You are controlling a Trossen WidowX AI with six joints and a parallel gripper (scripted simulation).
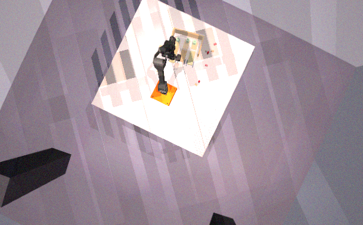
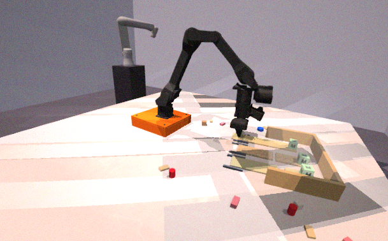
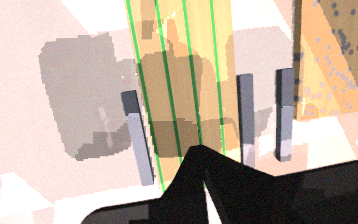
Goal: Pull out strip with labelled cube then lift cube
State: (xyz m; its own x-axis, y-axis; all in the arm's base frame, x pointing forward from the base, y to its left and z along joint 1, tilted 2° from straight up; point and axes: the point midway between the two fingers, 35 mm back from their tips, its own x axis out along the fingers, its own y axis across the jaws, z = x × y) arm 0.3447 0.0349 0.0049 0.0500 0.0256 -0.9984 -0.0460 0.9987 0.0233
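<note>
Right now the green-lined tan strip is 100 mm ahead of my gripper tip. The rest, counted from my gripper tip: blue disc (80 mm ahead, 130 mm to the left).
</note>
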